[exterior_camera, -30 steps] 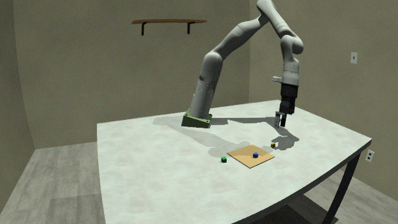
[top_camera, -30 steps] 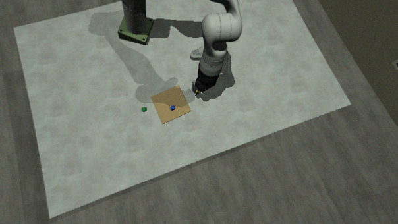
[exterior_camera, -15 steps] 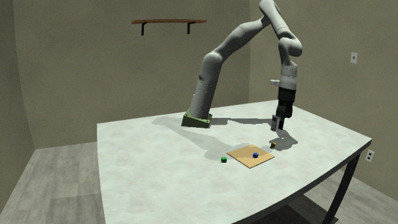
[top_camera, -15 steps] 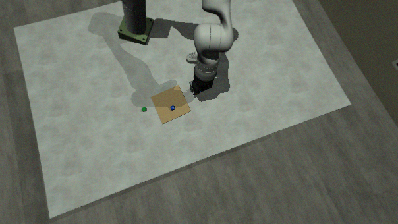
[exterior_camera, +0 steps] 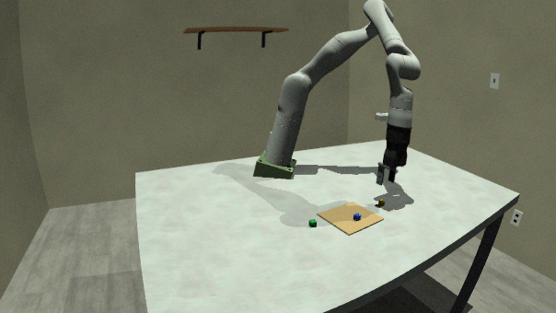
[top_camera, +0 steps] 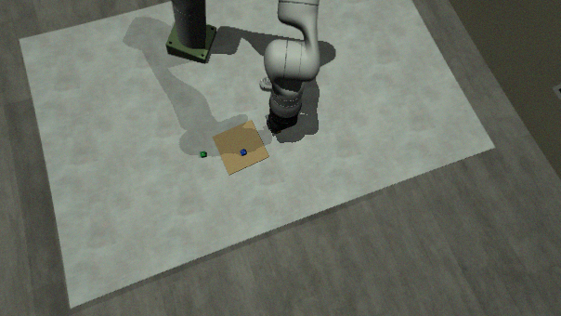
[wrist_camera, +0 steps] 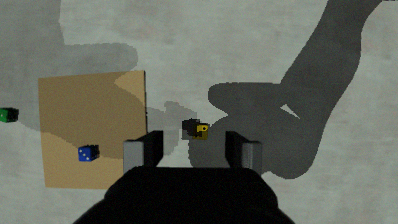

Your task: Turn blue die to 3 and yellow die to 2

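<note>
My gripper is now 90 mm above the yellow die. From my hand the other things lie so: tan mat (130 mm to the right, 90 mm below, 20 mm behind); blue die (130 mm to the right, 80 mm below, 10 mm ahead); green die (250 mm to the right, 90 mm below, 50 mm behind).
</note>
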